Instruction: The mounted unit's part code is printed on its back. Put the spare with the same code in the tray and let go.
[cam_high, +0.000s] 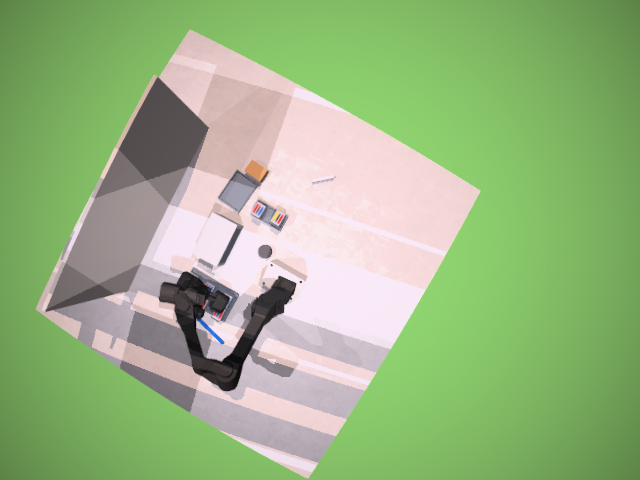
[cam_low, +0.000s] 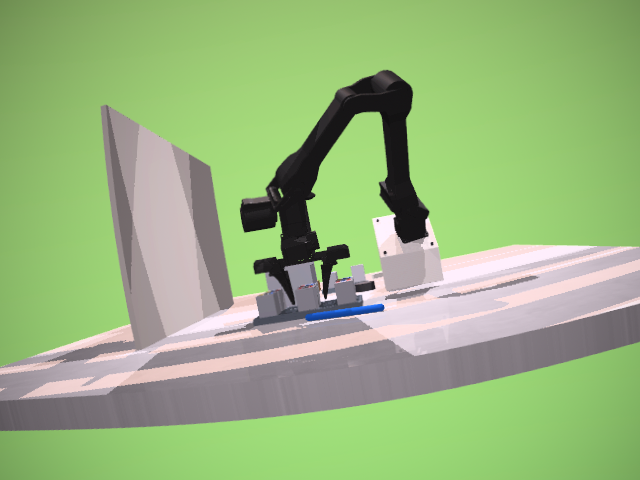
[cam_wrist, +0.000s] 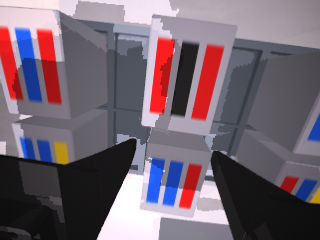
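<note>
Now: the grey spare block 20 mm above my gripper tip. The rest, counted from my gripper tip: grey mounted unit 30 mm ahead, 170 mm to the right, 30 mm above; then blue rod 60 mm behind, 150 mm to the left, 10 mm below; then dark rack 20 mm to the left, 10 mm below.
</note>
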